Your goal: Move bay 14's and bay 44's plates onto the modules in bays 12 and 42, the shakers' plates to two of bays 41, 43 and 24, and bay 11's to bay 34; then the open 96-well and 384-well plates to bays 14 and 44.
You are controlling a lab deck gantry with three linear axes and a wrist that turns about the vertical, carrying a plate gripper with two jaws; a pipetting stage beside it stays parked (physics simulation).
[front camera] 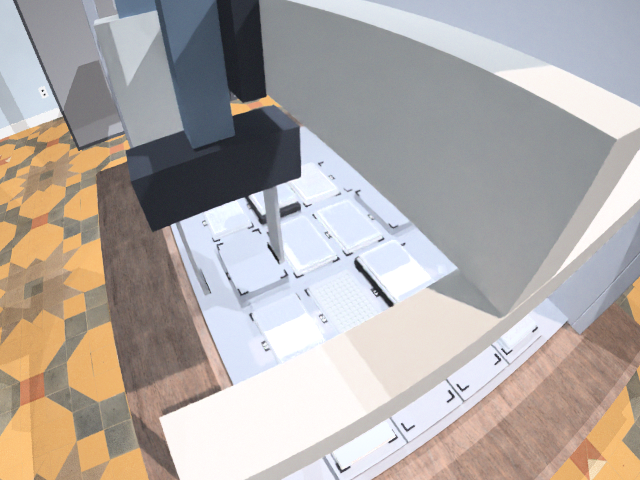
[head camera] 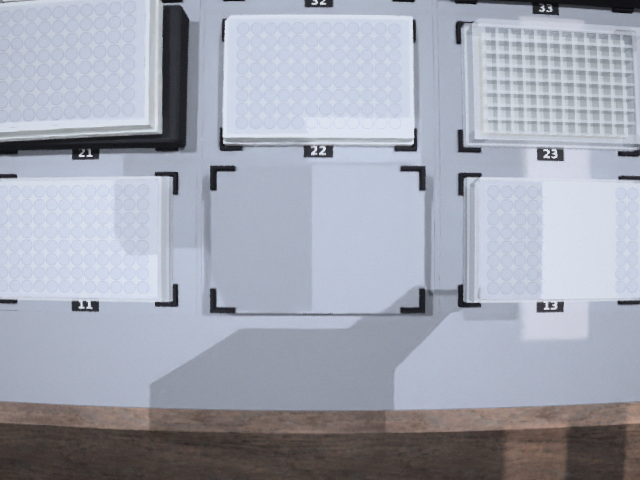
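Pixels of known places: gripper, fingertip midpoint: (front camera: 240, 269); robot's base, link origin: (head camera: 2, 298).
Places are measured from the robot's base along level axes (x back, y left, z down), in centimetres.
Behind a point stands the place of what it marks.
My gripper (front camera: 242, 274) {x -35.8, y -0.2, z -16.0 cm} is open, its two jaws hanging wide apart at the empty bay 12 module (front camera: 250, 260) {x -22.9, y 4.3, z -1.9 cm} (head camera: 361, 237) {x -25.5, y 4.4, z -1.9 cm}; nothing is between them. The lidded bay 11 plate (front camera: 227, 219) {x -9.5, y 4.3, z -1.4 cm} (head camera: 77, 237) {x -6.9, y 4.4, z -1.4 cm} lies beside it. The black bay 21 shaker (front camera: 284, 210) {x -13.6, y 15.8, z -1.9 cm} (head camera: 175, 93) {x -13.6, y 13.6, z -1.9 cm} bears a plate (front camera: 273, 195) (head camera: 67, 67) {x -7.6, y 14.7, z -3.7 cm}. The other shaker (front camera: 379, 291) {x -40.0, y 21.2, z -1.1 cm} bears a plate (front camera: 395, 268) {x -38.7, y 25.2, z -3.7 cm}. The open 96-well plate (front camera: 346, 299) {x -38.4, y 15.4, z -1.1 cm} (head camera: 558, 82) {x -38.9, y 14.9, z -1.4 cm} is in bay 23. A plate (front camera: 312, 183) {x -7.9, y 25.7, z -1.4 cm} lies beyond the bay 21 shaker. The bay 42 module (front camera: 382, 209) {x -23.6, y 34.0, z -1.9 cm} is bare. In the outer column, end plates (front camera: 364, 445) {x -60.8, y 4.1, z -2.9 cm} (front camera: 518, 333) {x -60.9, y 35.7, z -2.9 cm} flank two empty bays.
Lidded plates stand in bay 22 (front camera: 306, 242) {x -23.7, y 15.6, z -1.4 cm} (head camera: 317, 77) {x -22.7, y 14.8, z -1.4 cm}, bay 13 (front camera: 286, 325) {x -38.2, y 4.1, z -1.4 cm} (head camera: 578, 240) {x -40.2, y 4.3, z -1.4 cm} and behind bay 22 (front camera: 348, 224) {x -23.5, y 25.4, z -1.4 cm}. A pale beam (front camera: 289, 392) {x -61.7, y -4.3, z -40.0 cm} crosses the front view. A large grey panel (front camera: 413, 129) rises at the right. The deck has a wooden border (front camera: 149, 299) {x -19.8, y -16.5, z 1.0 cm} (head camera: 310, 449) {x -22.3, y -11.0, z 1.0 cm}.
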